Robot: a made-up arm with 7 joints.
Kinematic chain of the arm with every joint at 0, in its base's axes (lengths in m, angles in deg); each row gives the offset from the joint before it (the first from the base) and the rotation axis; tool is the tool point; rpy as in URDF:
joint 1: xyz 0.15 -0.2 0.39 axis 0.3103 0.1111 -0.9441
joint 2: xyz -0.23 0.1 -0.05 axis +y
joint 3: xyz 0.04 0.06 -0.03 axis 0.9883 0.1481 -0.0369
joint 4: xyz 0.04 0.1 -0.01 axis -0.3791 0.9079 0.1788
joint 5: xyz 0.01 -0.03 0 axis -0.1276 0.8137 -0.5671
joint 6: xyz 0 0.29 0.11 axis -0.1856 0.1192 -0.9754
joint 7: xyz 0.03 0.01 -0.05 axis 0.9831 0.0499 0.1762
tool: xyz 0.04 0 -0.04 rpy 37.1 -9.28 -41.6
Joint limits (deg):
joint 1: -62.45..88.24
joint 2: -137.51..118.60
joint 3: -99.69..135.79
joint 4: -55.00..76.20
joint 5: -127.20..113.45
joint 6: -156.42..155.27
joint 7: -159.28..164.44
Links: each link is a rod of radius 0.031 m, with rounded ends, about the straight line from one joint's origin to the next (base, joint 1, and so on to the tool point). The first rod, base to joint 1, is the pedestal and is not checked.
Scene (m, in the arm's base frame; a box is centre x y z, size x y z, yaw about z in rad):
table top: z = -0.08
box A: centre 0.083 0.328 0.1 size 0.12 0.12 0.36 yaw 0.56
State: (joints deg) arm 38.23 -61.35 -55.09 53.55 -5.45 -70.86 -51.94
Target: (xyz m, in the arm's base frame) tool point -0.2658 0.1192 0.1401
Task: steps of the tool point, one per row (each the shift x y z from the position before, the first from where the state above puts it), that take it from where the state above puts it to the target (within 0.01 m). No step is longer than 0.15 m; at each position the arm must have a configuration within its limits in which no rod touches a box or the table.
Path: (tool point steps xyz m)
1: 0.0041 0.1175 0.0320
2: -0.0169 0.0944 0.0650
3: -0.0323 0.0577 0.0900
4: -0.0425 0.0132 0.1011
5: -0.0483 -0.0321 0.0951
6: -0.1046 0.0740 -0.0718
7: -0.1170 0.0343 -0.0804
8: -0.1162 -0.0064 -0.0828
9: -0.1036 -0.0427 -0.0789
10: -0.0832 -0.0711 -0.0700
11: -0.0595 -0.0584 -0.0557
12: -0.0456 -0.0741 -0.0468

